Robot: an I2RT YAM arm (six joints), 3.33 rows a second.
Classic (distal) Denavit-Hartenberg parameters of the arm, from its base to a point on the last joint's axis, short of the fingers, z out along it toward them. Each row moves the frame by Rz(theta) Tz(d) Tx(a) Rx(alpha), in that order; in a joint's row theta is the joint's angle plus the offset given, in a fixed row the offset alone. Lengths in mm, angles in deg.
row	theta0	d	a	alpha
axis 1	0.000	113.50	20.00	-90.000
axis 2	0.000	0.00	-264.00	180.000
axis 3	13.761	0.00	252.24	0.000
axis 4	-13.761	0.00	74.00	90.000
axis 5	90.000	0.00	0.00	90.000
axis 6	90.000	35.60	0.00	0.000
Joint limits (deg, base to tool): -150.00..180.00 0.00..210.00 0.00..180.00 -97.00..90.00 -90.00..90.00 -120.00..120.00
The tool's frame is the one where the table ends.
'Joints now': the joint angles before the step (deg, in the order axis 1, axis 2, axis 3, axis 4, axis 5, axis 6). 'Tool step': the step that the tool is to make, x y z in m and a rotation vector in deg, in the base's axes. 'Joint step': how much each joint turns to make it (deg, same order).
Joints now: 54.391, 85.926, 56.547, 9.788, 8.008, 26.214
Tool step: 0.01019, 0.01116, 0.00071, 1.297, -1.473, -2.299
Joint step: -0.063, 3.271, 2.475, 2.661, 2.259, 0.301
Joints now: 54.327, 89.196, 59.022, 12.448, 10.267, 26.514
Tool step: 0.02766, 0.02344, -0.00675, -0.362, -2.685, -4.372
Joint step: -0.919, 8.132, 6.319, 3.381, 3.997, -1.302
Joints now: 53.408, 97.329, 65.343, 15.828, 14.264, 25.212
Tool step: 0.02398, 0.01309, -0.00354, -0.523, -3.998, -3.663
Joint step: -1.295, 5.678, 4.680, 3.792, 3.182, -2.889
